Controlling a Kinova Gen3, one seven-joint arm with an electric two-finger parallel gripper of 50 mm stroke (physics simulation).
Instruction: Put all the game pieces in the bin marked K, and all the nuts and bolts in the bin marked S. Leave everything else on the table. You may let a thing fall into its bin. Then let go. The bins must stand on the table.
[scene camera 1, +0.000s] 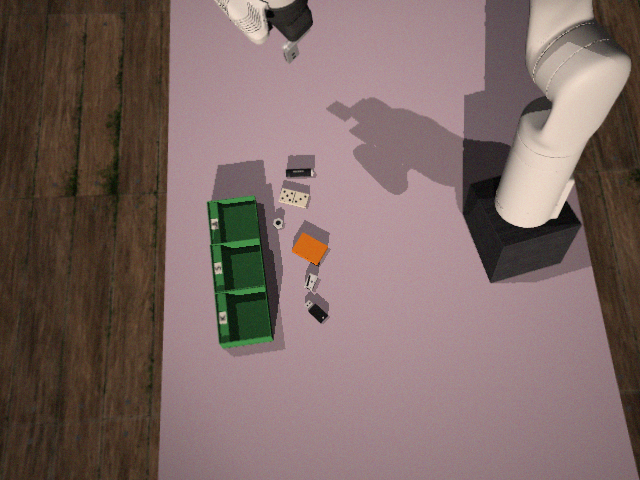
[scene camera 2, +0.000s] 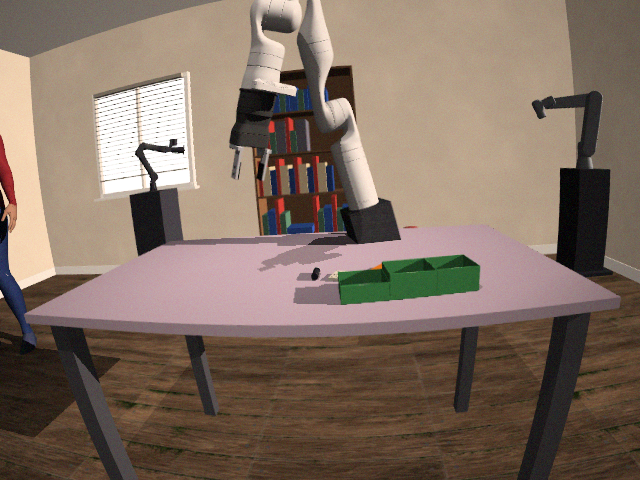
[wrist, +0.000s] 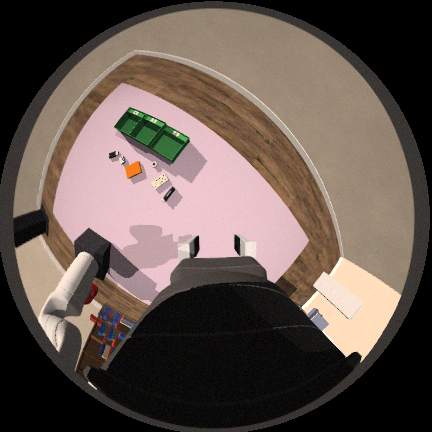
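Pixels of known places: gripper, fingertip midpoint: (scene camera 1: 279, 44) (scene camera 2: 247, 179) (wrist: 216, 242); arm's base at its link origin: (scene camera 1: 524, 203) (scene camera 2: 364, 205) (wrist: 87, 262).
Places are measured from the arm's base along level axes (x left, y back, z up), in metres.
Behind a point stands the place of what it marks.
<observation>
My gripper (scene camera 1: 291, 53) @[x -0.230, y -0.385, z 0.115 m] (scene camera 2: 248, 178) @[x -0.230, y -0.385, z 0.115 m] (wrist: 216, 242) @[x -0.230, y -0.385, z 0.115 m] is open and empty, high above the table, away from the bins. A domino (scene camera 1: 294, 197) @[x -0.061, y -0.372, z -0.094 m] (scene camera 2: 334, 275) @[x -0.068, y -0.382, z -0.094 m] (wrist: 160, 181) @[x -0.067, y -0.375, z -0.094 m] lies flat beside the green bins. A metal nut (scene camera 1: 278, 227) @[x -0.005, y -0.401, z -0.093 m] (wrist: 152, 165) @[x -0.015, y -0.396, z -0.092 m] lies between the domino and the bins. The bin marked S (scene camera 1: 218, 282) @[x 0.101, y -0.499, z -0.059 m] is the middle of three joined green bins (scene camera 2: 413, 281) @[x 0.077, y -0.510, z -0.070 m]; an end bin (scene camera 1: 223, 331) @[x 0.182, y -0.489, z -0.059 m] appears marked K, its letter hard to read. A small white piece with a dark mark (scene camera 1: 311, 281) @[x 0.096, y -0.346, z -0.089 m] (wrist: 122, 160) @[x 0.088, y -0.347, z -0.091 m] lies beyond the orange box; its kind is unclear.
The orange box (scene camera 1: 310, 249) @[x 0.038, y -0.346, z -0.091 m] (wrist: 133, 169) @[x 0.030, y -0.349, z -0.091 m] lies beside the bins. A black cylindrical thing (scene camera 1: 299, 172) @[x -0.107, y -0.362, z -0.087 m] (scene camera 2: 315, 273) @[x -0.107, y -0.386, z -0.087 m] (wrist: 169, 194) @[x -0.114, y -0.363, z -0.088 m] lies near the domino. A black USB stick (scene camera 1: 317, 312) @[x 0.149, y -0.337, z -0.093 m] (wrist: 113, 155) @[x 0.139, y -0.338, z -0.095 m] lies near the white piece. The arm's dark base (scene camera 1: 532, 248) @[x 0.071, y 0.009, z -0.016 m] (scene camera 2: 373, 222) @[x 0.024, y -0.060, z -0.043 m] stands on the table.
</observation>
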